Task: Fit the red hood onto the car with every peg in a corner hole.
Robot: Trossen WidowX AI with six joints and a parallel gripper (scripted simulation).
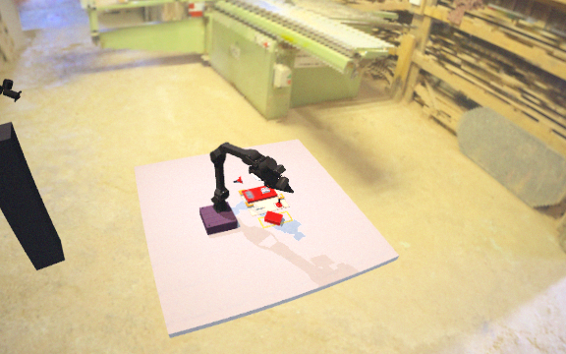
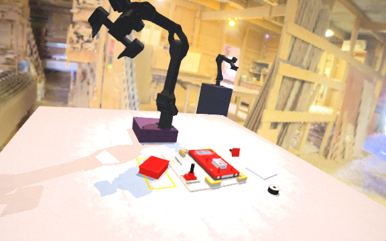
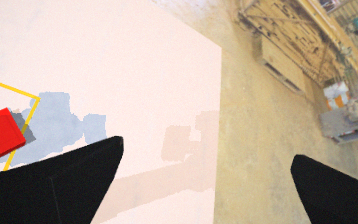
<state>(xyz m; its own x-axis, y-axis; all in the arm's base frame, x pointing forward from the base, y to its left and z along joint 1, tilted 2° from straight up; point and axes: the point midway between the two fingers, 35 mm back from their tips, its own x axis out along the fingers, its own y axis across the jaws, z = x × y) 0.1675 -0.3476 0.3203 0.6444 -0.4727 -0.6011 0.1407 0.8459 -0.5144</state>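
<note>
Now: the red hood 7 cm ahead of my gripper tip, 17 cm to the left of it and 35 cm below it. Round my gripper tip: black upright stick: 16 cm ahead, 25 cm to the left, 34 cm below; then grey engine block: 16 cm ahead, 39 cm to the left, 35 cm below; then black wheel: 35 cm ahead, 48 cm to the left, 36 cm below.
</note>
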